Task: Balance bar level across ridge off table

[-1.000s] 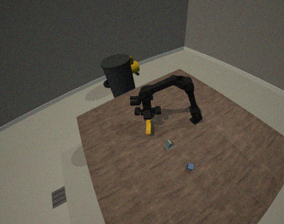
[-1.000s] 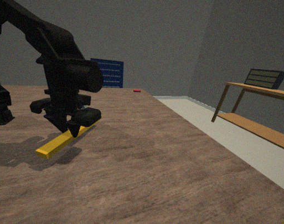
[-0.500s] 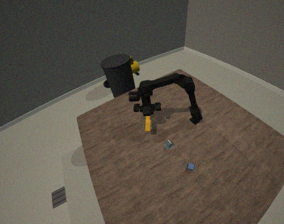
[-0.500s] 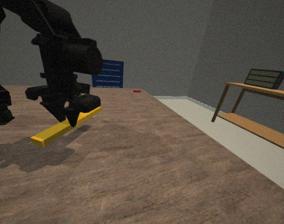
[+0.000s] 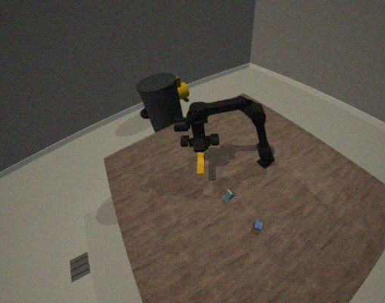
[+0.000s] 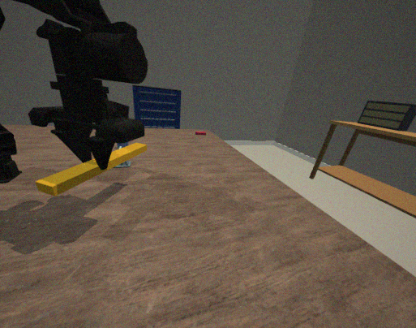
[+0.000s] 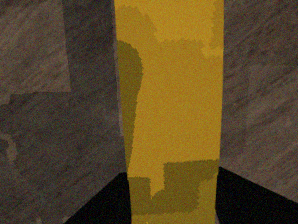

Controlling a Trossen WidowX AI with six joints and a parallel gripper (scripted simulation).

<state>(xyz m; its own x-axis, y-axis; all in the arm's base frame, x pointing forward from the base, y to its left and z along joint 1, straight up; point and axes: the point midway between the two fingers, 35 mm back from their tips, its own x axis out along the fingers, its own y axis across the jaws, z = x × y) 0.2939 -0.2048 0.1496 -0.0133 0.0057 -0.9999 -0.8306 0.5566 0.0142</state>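
My gripper tip is now 20 mm to the right of the yellow bar and 20 mm short of it. From my gripper tip the other things lie so: small blue cube: 440 mm to the left, 100 mm below, 10 mm behind; then small red block: 700 mm to the left, 450 mm ahead, 110 mm below.
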